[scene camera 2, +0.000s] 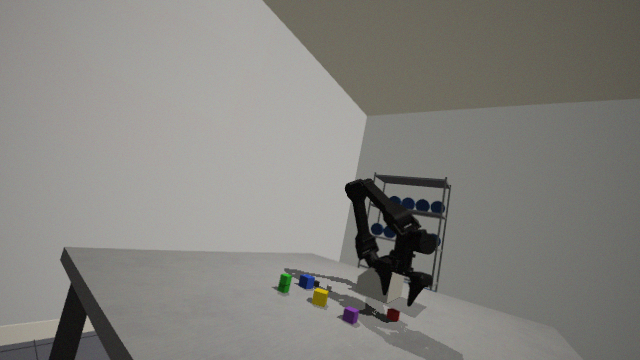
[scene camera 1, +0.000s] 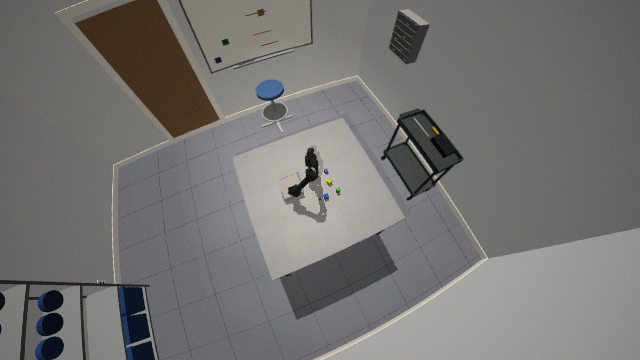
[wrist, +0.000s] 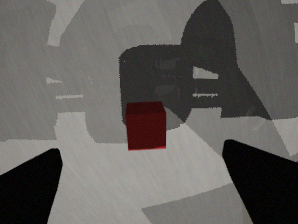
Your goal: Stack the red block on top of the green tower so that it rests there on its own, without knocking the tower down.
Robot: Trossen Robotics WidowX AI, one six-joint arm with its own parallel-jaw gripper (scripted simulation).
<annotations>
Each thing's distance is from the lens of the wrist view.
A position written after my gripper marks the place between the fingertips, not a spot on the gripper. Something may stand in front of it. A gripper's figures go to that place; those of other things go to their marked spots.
my gripper (wrist: 143, 154): 0.10 m
red block (wrist: 145, 122): 0.12 m
</annotations>
